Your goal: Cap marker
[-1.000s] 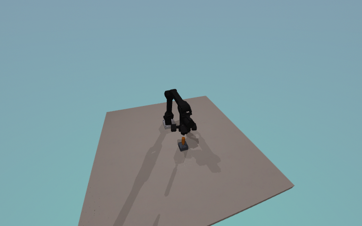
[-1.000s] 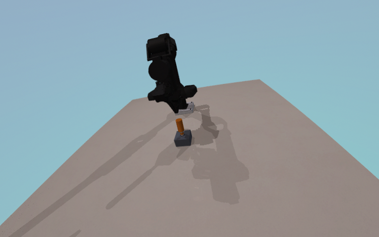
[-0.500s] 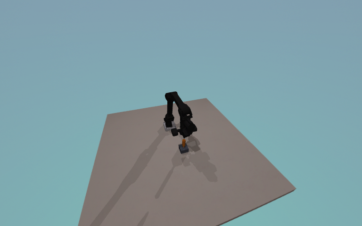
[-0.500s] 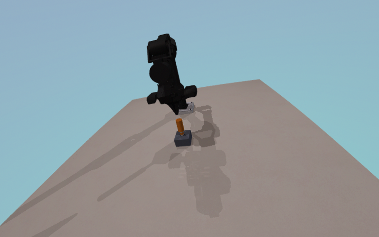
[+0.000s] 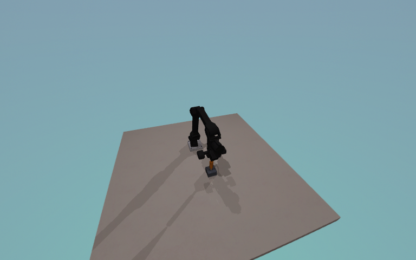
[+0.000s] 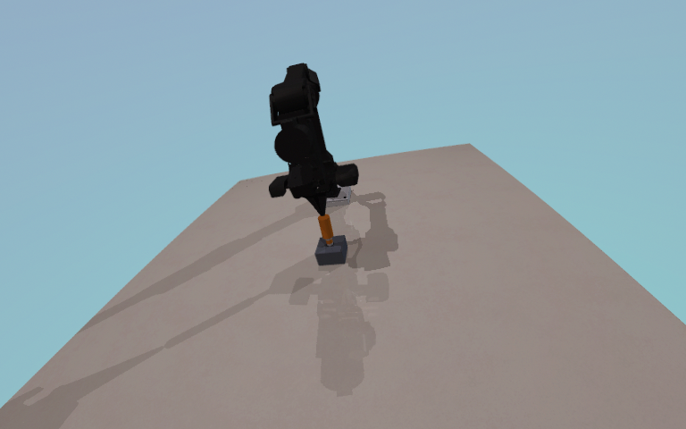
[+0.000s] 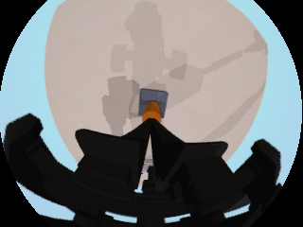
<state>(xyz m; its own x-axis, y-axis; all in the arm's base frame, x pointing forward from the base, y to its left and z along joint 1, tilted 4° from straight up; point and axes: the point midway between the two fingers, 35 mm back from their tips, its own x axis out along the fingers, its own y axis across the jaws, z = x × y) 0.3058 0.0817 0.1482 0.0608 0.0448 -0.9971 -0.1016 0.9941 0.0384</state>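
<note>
Now: gripper tip 3 cm above the orange marker cap.
</note>
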